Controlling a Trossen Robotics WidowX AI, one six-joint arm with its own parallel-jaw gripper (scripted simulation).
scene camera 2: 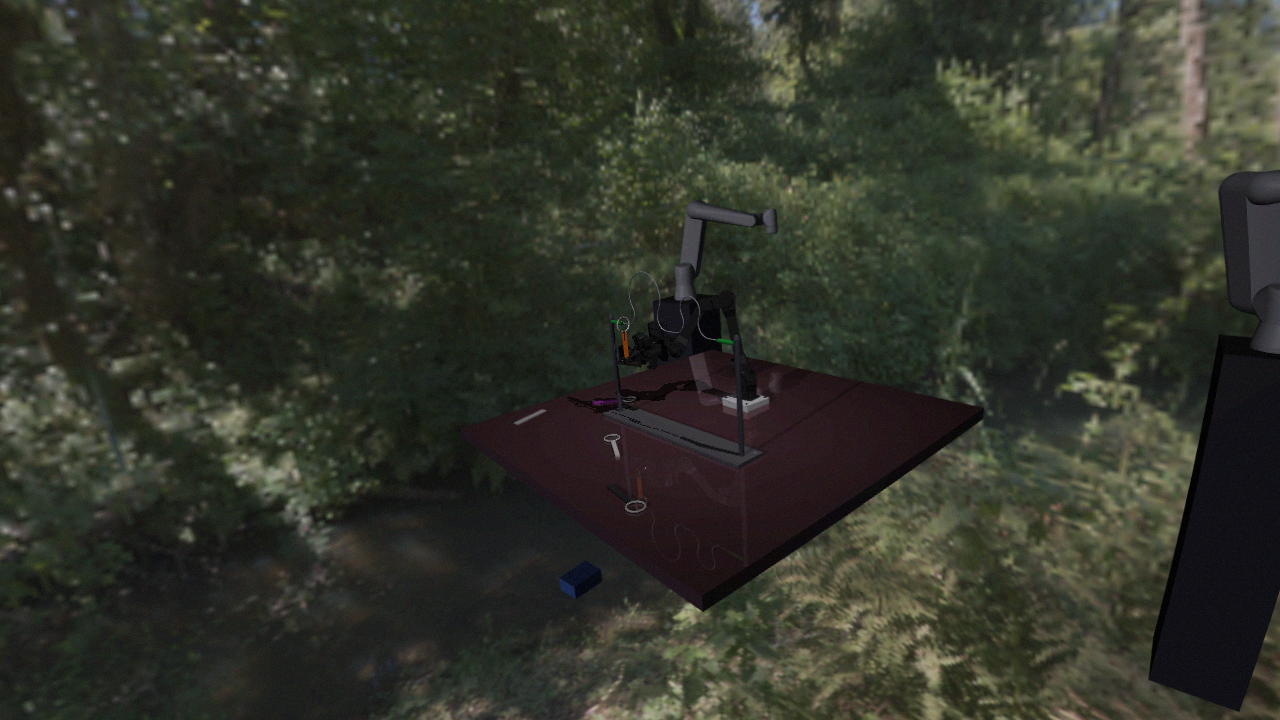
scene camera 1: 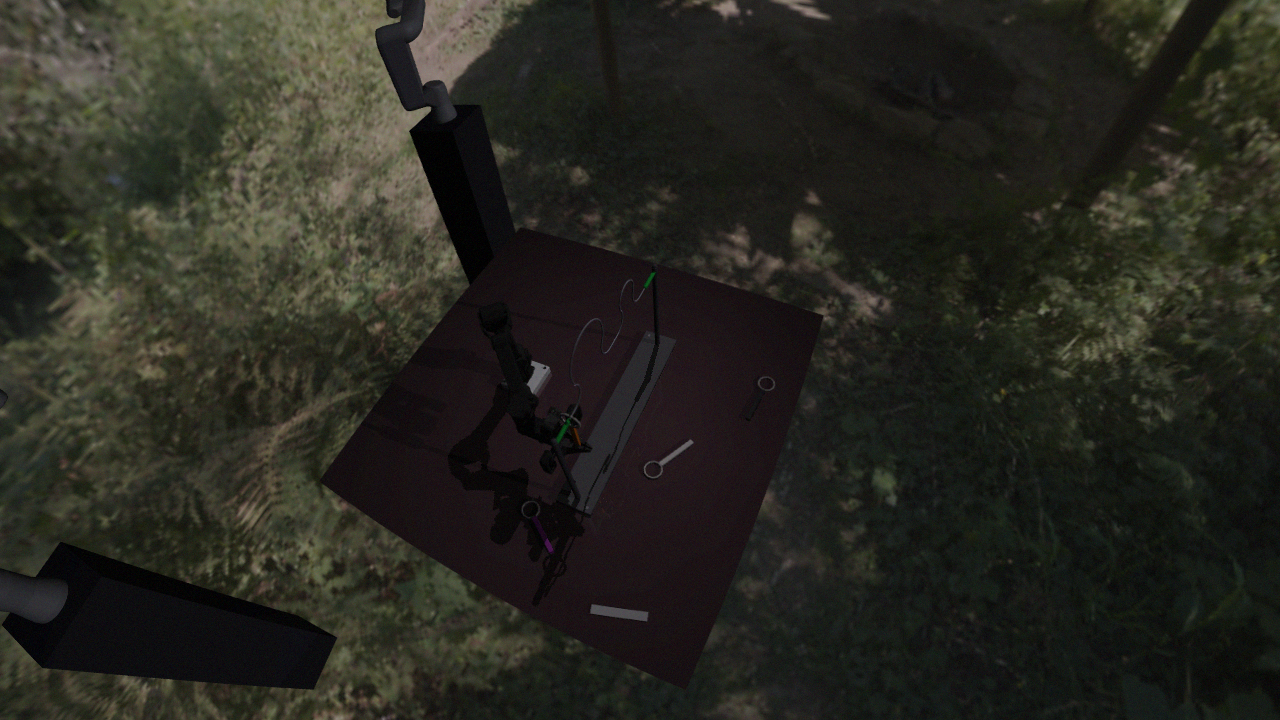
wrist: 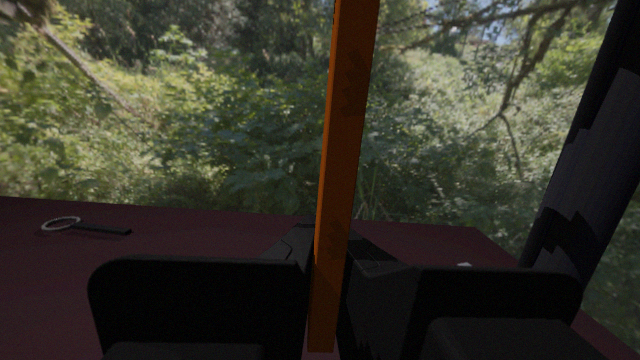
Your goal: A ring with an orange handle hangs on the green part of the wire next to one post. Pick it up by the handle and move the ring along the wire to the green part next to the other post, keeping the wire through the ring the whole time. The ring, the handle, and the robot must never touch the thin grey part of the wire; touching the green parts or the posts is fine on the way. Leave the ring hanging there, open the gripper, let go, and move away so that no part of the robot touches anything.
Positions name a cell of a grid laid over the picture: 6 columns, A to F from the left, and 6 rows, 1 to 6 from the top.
Labels:
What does my gripper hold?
A ring.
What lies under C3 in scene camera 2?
My gripper.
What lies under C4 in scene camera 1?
My gripper.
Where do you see a ring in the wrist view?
D1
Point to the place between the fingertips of my gripper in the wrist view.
C4

